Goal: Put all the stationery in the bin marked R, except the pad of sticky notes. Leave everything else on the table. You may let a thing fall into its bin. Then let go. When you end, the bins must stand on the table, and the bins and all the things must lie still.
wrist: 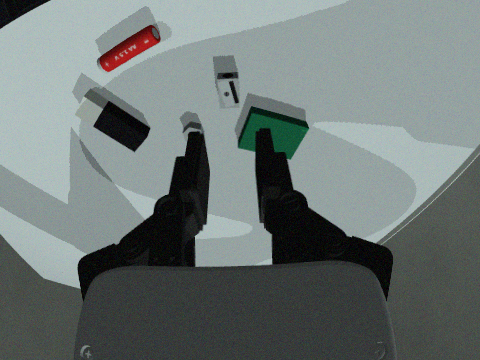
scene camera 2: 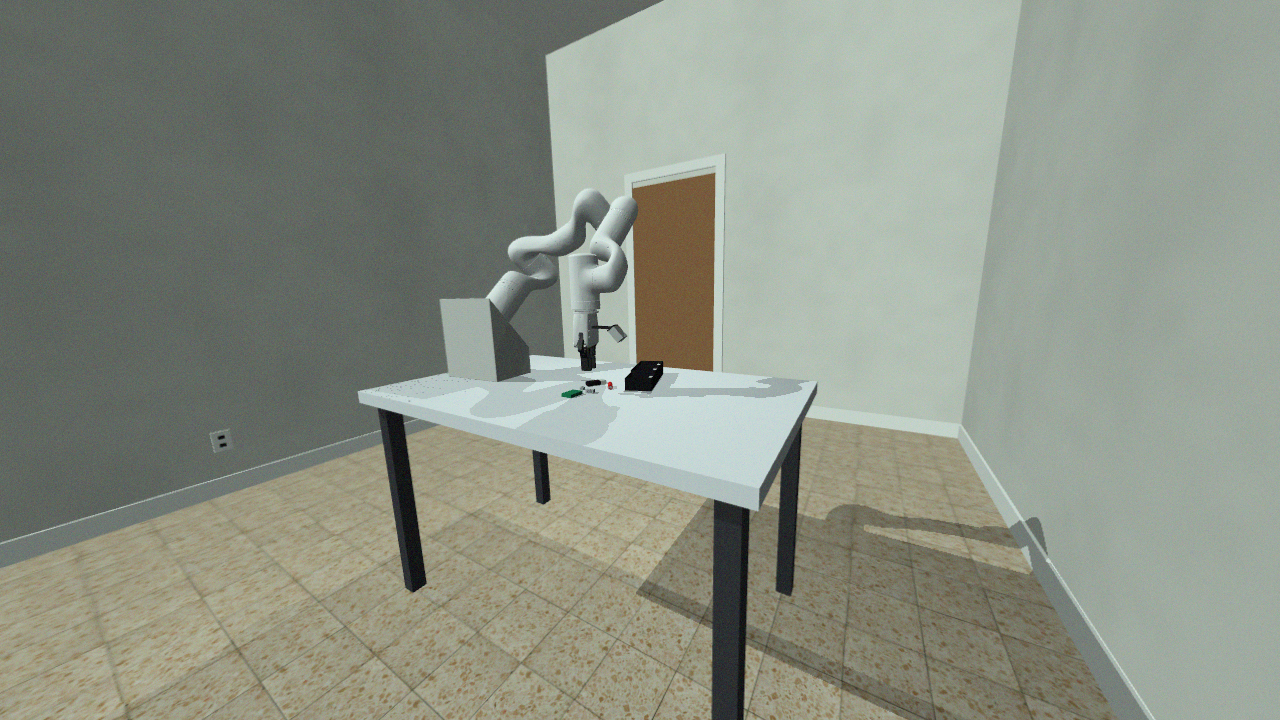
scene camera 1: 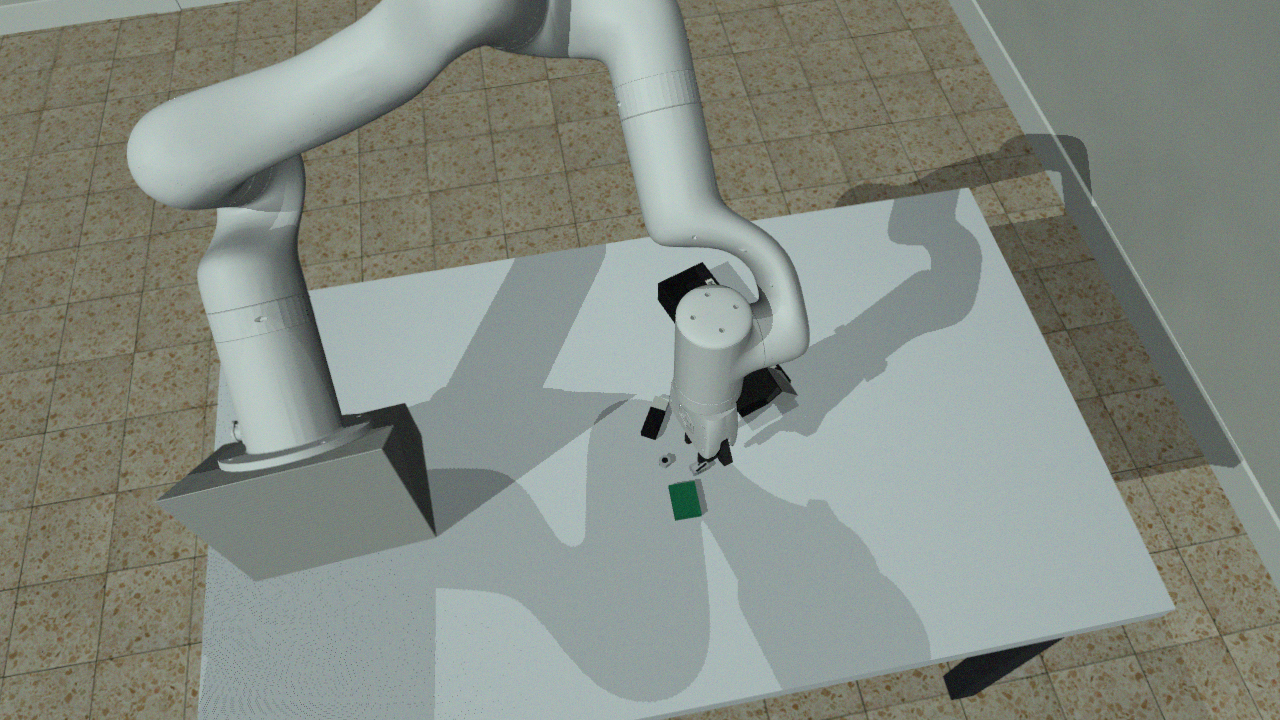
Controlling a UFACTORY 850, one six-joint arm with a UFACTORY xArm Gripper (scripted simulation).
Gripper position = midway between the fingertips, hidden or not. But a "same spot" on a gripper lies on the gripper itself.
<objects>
my gripper: wrist; scene camera 2; scene camera 1 701,447
same spot on my gripper: [scene camera 2: 587,363] = [wrist: 282,169]
</objects>
